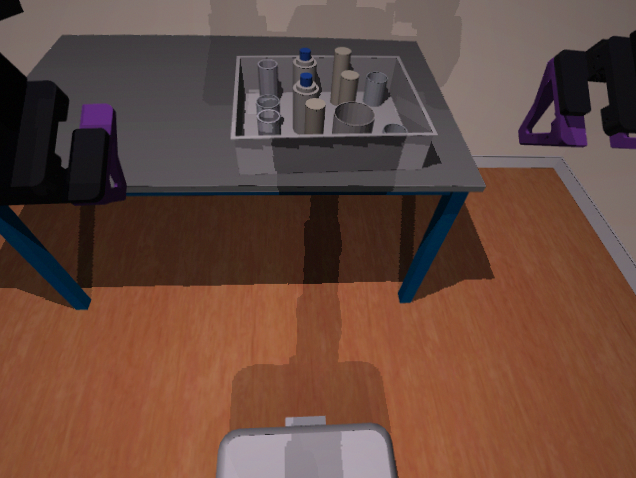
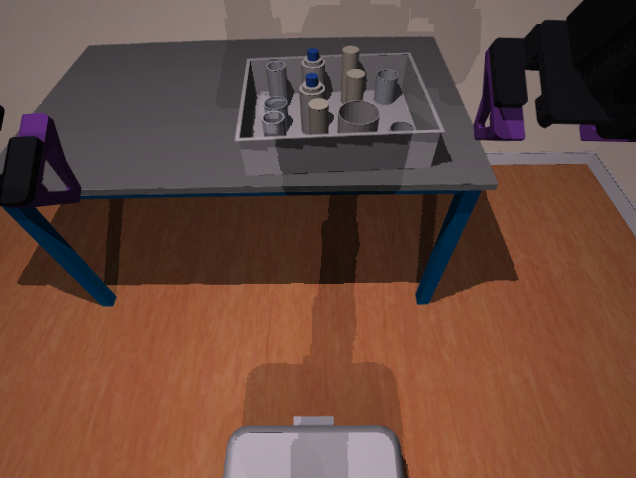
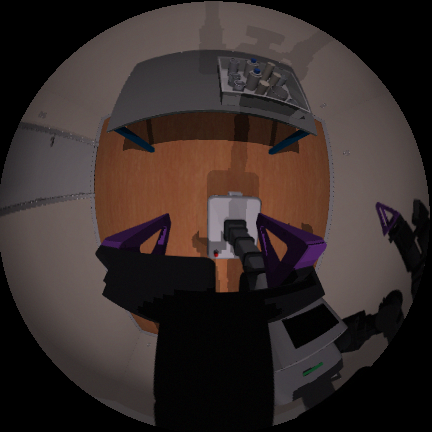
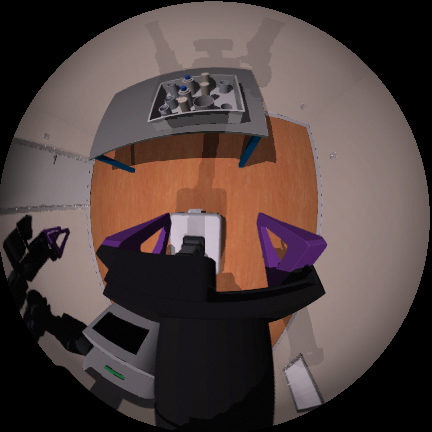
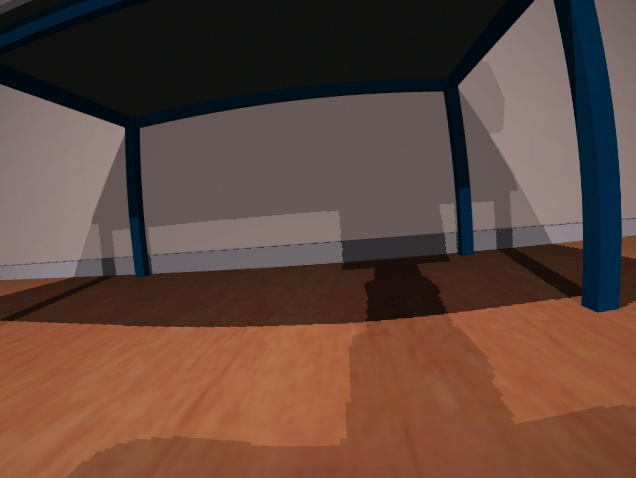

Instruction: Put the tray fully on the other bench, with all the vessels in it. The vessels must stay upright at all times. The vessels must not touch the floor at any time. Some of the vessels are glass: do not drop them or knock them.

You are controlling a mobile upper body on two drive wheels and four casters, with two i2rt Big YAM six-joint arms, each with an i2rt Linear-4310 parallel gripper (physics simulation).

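Places are measured from the left arm's base along level axes (x ahead, y left, z up), in millimetres.
Pixels of known places: left gripper, fingertip midpoint: [image 1: 64,194] [image 2: 26,197] [image 3: 213,217] [image 4: 64,228]; right gripper, fingertip midpoint: [image 1: 566,139] [image 2: 529,132] [image 3: 378,204] [image 4: 213,217].
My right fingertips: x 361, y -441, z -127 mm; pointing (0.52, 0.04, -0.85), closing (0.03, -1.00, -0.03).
Behind a point stands the place of what it marks.
The open grey tray [image 1: 334,151] @(z -573, x 887, y -305 mm) [image 2: 336,151] @(z -574, x 886, y -299 mm) [image 3: 230,99] @(z -595, x 875, y -91 mm) [image 4: 200,120] @(z -613, x 888, y -337 mm) stands on the right part of a grey bench top [image 1: 154,128] @(z -648, x 1087, y 237 mm) [image 2: 154,128] @(z -648, x 1110, y 290 mm). Upright in it are two blue-capped bottles [image 1: 304,110] @(z -555, x 1050, y -229 mm) [image 2: 311,110], tan cylinders [image 1: 314,119] @(z -496, x 920, y -249 mm) [image 2: 318,119] @(z -496, x 920, y -251 mm), a wide round vessel [image 1: 353,122] @(z -564, x 1007, y -370 mm) [image 2: 358,120] @(z -561, x 1007, y -365 mm) and several clear or grey vessels [image 1: 267,82] @(z -549, x 1192, y -116 mm) [image 2: 276,82] @(z -544, x 1192, y -118 mm). The tray's front wall hides some bases. My left gripper [image 3: 213,217] @(z -151, x 314, y -2 mm) is open and empty, left of the tray. My right gripper [image 4: 213,217] @(z -127, x 361, y -441 mm) is open and empty, right of the tray. Both are apart from it.
The bench has blue legs [image 1: 434,246] @(z -975, x 857, y -702 mm) [image 2: 447,246] @(z -974, x 857, y -696 mm) [image 5: 598,179] @(z -1167, x 858, y -676 mm) and stands near a wall [image 5: 287,164] @(z -983, x 1772, y 13 mm). My grey base [image 1: 308,452] @(z -1150, x 246, y -229 mm) [image 2: 313,452] @(z -1150, x 245, y -226 mm) is in front of it, with wooden floor [image 1: 179,349] @(z -1410, x 670, y 272 mm) between. A second bench cannot be made out.
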